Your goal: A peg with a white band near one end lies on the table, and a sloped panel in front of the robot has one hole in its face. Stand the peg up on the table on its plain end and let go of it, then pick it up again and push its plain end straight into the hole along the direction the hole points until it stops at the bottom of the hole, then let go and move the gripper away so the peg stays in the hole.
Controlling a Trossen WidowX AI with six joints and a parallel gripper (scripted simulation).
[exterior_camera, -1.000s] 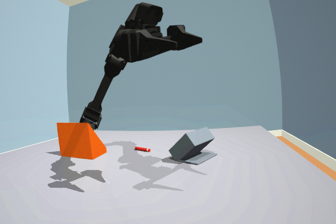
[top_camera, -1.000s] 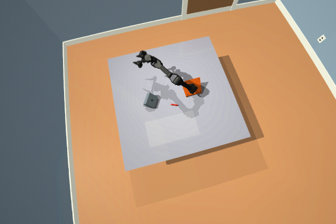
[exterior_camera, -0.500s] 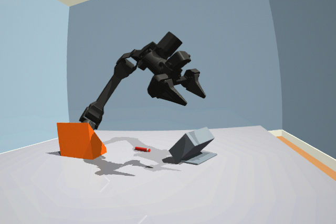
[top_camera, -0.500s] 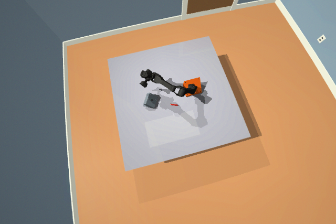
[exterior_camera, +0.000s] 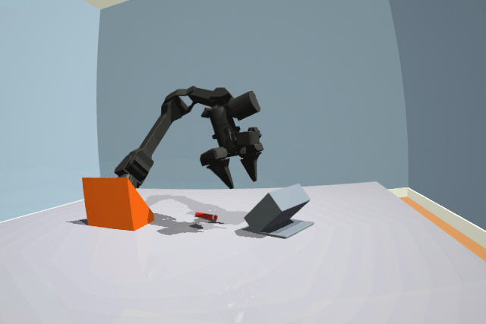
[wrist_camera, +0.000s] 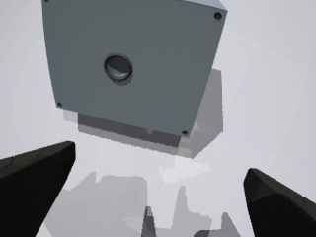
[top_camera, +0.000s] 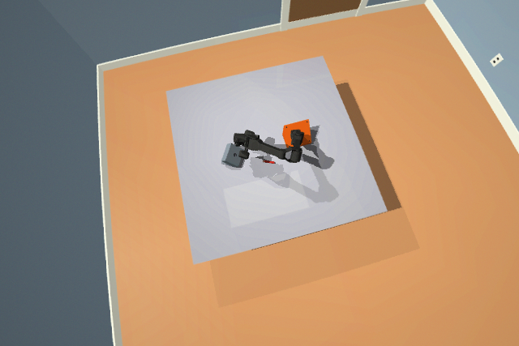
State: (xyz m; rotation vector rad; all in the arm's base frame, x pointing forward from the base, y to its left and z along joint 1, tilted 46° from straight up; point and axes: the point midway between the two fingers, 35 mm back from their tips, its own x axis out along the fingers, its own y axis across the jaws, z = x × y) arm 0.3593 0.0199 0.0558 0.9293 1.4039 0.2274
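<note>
My gripper tip is 140 mm past the red peg, 80 mm to the right of it and 110 mm above it. From my gripper tip the other things lie so: grey sloped panel: 80 mm ahead, 10 mm to the left, 70 mm below.
</note>
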